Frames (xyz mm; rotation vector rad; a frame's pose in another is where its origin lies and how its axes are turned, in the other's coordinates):
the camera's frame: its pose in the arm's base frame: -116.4 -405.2 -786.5 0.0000 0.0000 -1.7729
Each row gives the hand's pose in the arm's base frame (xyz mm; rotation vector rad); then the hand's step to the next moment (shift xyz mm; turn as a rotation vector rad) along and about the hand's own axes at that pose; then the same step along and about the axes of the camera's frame.
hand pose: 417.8 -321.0 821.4 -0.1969 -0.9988 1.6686
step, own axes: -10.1 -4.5 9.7 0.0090 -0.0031 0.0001
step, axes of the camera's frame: 13.0 3.8 5.6 -0.0074 -0.0026 0.0054
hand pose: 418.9 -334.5 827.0 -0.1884 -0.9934 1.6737
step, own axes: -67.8 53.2 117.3 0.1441 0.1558 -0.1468
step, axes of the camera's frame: 133.3 -57.0 13.4 -0.1756 -0.1172 -0.1484
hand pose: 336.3 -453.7 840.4 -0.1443 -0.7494 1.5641
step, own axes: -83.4 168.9 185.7 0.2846 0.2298 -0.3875
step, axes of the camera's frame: 180.3 -191.9 25.6 -0.4018 -0.1247 -0.3271
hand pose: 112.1 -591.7 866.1 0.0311 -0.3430 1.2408
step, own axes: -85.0 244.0 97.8 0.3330 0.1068 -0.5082
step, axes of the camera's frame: 72.6 -264.8 30.1 -0.4617 0.0231 -0.4085
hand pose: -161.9 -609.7 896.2 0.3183 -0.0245 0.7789
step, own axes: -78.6 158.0 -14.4 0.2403 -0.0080 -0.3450
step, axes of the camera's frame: -20.9 -174.8 18.5 -0.2837 0.0892 -0.2973
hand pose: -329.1 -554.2 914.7 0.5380 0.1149 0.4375
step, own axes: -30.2 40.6 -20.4 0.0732 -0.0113 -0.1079
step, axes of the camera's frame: -17.8 -51.5 3.4 -0.0816 0.0309 -0.0976
